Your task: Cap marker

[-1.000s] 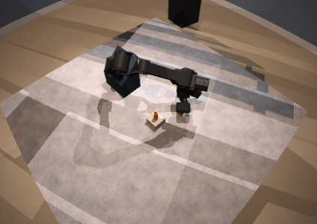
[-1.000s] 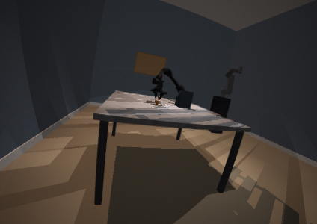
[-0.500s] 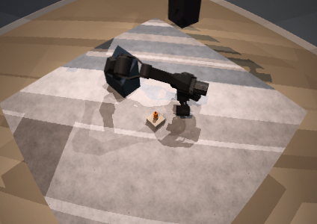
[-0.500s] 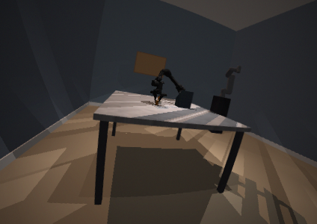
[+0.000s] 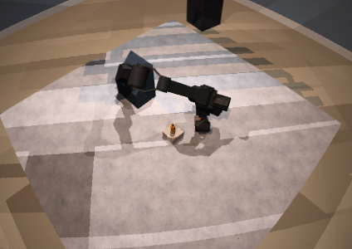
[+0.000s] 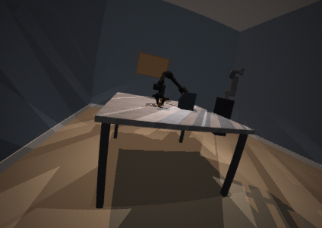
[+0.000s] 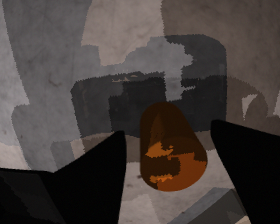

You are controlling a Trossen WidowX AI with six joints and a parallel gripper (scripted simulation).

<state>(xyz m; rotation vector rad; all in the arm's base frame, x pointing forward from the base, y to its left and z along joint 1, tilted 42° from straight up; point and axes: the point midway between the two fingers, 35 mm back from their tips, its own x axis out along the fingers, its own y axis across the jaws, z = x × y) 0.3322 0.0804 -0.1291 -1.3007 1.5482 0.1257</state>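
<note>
Now: the orange cap 10 mm above my gripper tip.
</note>
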